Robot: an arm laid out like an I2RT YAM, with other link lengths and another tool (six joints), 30 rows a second.
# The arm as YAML. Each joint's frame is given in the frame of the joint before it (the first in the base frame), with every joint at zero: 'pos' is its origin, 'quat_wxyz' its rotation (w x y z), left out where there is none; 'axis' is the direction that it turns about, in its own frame. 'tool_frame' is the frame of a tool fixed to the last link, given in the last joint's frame.
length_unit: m
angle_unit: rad
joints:
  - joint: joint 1
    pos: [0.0, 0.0, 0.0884]
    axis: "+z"
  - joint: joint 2
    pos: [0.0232, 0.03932, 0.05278]
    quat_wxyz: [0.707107, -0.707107, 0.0, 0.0]
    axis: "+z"
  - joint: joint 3
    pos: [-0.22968, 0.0, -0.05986]
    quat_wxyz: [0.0, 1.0, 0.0, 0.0]
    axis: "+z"
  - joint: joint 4
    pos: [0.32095, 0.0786, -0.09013]
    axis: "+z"
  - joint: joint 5
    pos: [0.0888, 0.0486, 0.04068]
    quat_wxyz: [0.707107, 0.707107, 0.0, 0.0]
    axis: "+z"
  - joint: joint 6
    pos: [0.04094, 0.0, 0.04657]
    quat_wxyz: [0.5, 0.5, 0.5, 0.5]
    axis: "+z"
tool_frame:
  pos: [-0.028, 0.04, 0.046]
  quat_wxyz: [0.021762, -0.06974, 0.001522, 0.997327]
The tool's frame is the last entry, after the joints.
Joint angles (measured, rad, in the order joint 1, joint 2, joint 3, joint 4, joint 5, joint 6), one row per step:
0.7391, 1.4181, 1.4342, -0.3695, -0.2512, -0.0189
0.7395, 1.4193, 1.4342, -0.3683, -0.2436, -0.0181
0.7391, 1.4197, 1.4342, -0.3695, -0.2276, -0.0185
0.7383, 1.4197, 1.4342, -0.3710, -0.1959, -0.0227
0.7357, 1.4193, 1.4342, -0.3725, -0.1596, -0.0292
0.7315, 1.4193, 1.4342, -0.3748, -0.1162, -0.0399
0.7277, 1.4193, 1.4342, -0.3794, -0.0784, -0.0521
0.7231, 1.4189, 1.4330, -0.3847, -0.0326, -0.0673
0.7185, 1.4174, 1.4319, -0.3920, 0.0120, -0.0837
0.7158, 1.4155, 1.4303, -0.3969, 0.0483, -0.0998
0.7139, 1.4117, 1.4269, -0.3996, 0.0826, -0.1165
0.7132, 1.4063, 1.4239, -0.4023, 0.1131, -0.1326
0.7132, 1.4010, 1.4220, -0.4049, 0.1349, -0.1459
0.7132, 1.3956, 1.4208, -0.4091, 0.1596, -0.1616
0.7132, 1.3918, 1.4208, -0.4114, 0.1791, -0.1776
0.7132, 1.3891, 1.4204, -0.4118, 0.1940, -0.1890
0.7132, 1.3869, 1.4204, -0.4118, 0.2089, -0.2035
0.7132, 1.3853, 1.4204, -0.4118, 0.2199, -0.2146
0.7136, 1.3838, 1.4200, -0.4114, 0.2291, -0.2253
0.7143, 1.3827, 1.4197, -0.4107, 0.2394, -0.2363
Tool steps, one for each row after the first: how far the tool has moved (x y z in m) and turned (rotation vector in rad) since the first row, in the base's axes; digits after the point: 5 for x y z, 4 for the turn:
0.00076, 0.00018, -0.00044, -0.0015, -0.0011, -0.0070
0.00226, -0.00041, -0.00106, -0.0069, -0.0040, -0.0223
0.00522, -0.00183, -0.00189, -0.0183, -0.0136, -0.0514
0.00917, -0.00415, -0.00265, -0.0320, -0.0262, -0.0858
0.01431, -0.00749, -0.00386, -0.0511, -0.0426, -0.1269
0.01861, -0.01090, -0.00531, -0.0717, -0.0570, -0.1616
0.02364, -0.01532, -0.00736, -0.0979, -0.0740, -0.2034
0.02811, -0.02025, -0.00911, -0.1259, -0.0907, -0.2432
0.03129, -0.02424, -0.01042, -0.1502, -0.1066, -0.2735
0.03380, -0.02816, -0.01134, -0.1730, -0.1237, -0.3010
0.03531, -0.03177, -0.01130, -0.1931, -0.1407, -0.3240
0.03593, -0.03456, -0.01063, -0.2081, -0.1545, -0.3395
0.03660, -0.03779, -0.00986, -0.2264, -0.1696, -0.3565
0.03732, -0.04039, -0.00889, -0.2423, -0.1847, -0.3689
0.03796, -0.04225, -0.00818, -0.2534, -0.1960, -0.3787
0.03874, -0.04417, -0.00747, -0.2665, -0.2093, -0.3875
0.03931, -0.04561, -0.00695, -0.2766, -0.2193, -0.3938
0.03968, -0.04676, -0.00658, -0.2859, -0.2285, -0.3981
0.04010, -0.04783, -0.00628, -0.2958, -0.2382, -0.4031

